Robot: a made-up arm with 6 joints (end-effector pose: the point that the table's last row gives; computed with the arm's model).
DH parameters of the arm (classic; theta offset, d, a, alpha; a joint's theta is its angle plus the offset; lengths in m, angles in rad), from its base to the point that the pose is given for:
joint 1: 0 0.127 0 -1.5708
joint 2: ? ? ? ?
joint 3: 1.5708 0.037 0 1.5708
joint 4: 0 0.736 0 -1.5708
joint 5: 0 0 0 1.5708
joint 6: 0 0.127 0 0
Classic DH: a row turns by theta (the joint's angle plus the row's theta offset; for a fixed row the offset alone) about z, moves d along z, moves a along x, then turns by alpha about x.
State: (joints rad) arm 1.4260 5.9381 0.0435 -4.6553 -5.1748 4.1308
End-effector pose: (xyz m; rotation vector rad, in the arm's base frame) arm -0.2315 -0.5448 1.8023 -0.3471 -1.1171 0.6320
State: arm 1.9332 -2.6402 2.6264 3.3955 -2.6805 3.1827
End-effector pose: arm 0.1024 -0.4146 -0.1077 -2.5176 1.3668 0.6195
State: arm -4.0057 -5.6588 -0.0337 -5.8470 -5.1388 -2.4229
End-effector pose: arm -0.7782 0.7793 1.5170 -1.1113 -1.2873 0.3681
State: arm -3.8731 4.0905 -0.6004 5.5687 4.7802 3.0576
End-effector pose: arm 0.6336 -0.7301 -1.1753 -0.1179 -1.8960 0.1257
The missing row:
joint 2: -1.5708 0 0.978 0
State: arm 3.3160 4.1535 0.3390 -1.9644 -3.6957 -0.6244
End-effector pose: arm 1.4104 0.2736 -0.5536 1.1934 -1.3965 -1.5663
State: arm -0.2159 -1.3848 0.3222 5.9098 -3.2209 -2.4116
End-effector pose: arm -1.4473 0.3515 0.6126 -1.8297 1.4446 -1.3590
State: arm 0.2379 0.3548 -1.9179 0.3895 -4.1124 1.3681
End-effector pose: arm -0.3327 -0.0017 1.1462 0.0019 0.7758 1.4179
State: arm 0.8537 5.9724 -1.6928 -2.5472 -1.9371 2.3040
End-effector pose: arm -0.7135 -0.6610 0.8577 -0.3149 -0.4525 -0.2156
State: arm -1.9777 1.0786 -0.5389 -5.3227 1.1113 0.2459
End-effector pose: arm -0.4048 -1.2684 1.2354 1.1607 0.8939 -0.3768
